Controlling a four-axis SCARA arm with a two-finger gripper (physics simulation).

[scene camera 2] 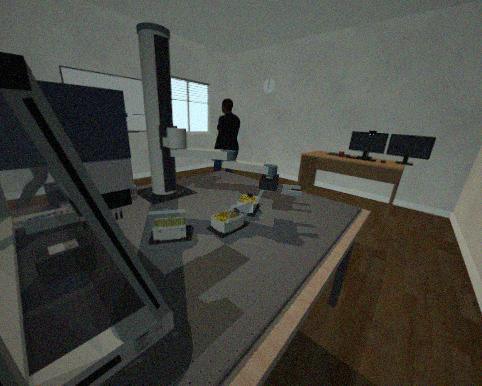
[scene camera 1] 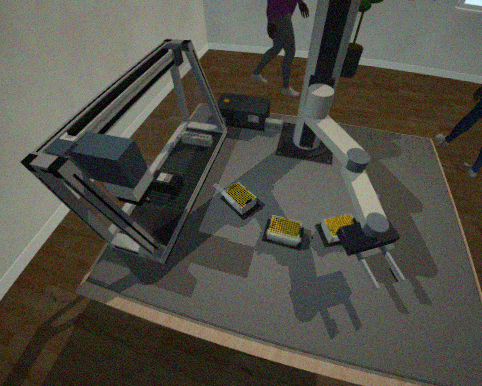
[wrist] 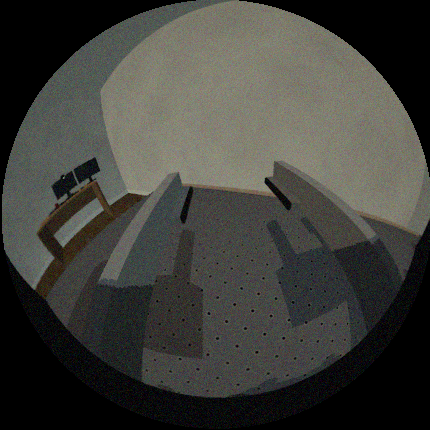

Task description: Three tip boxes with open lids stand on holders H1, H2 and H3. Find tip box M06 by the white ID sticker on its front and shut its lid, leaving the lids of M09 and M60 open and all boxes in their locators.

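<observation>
Three white tip boxes with yellow tip racks stand in dark holders: the left box, the middle box and the right box. Yellow tips show in all three, so their lids are open; a pale lid leans up at the right box in the second scene view. The ID stickers are too small to read, so I cannot tell which is M06. My gripper is shut and holds nothing, its two long fingers standing parallel with a gap. Its dark body is above and beside the right box, partly hiding it in the first scene view.
A gantry frame with a blue-grey head stands on the table's left. The arm's column rises at the back. A black case sits left of it. People stand beyond the table. A desk is farther off.
</observation>
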